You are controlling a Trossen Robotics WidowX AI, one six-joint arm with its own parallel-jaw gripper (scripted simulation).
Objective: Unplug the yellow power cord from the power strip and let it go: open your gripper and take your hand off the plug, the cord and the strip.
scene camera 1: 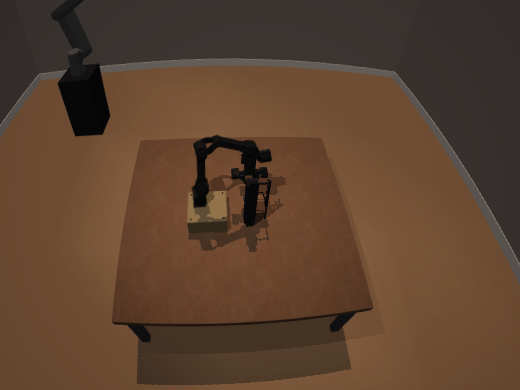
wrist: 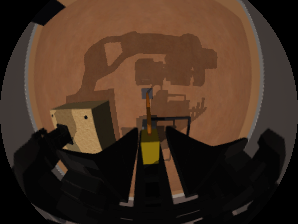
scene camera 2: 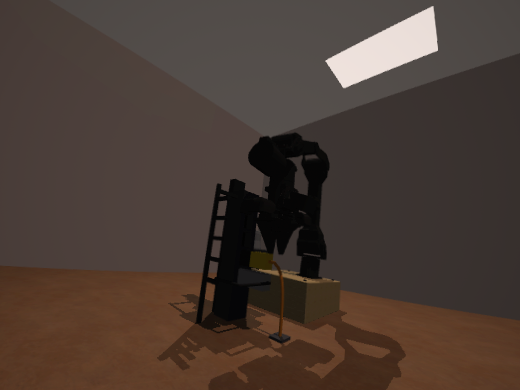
Path:
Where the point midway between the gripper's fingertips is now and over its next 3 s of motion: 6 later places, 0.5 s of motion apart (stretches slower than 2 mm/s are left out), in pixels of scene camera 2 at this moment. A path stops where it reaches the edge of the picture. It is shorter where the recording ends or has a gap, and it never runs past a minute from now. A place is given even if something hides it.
My gripper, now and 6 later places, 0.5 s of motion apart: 275, 254; 267, 253; 265, 256; 265, 258; 264, 259; 272, 259; 281, 259

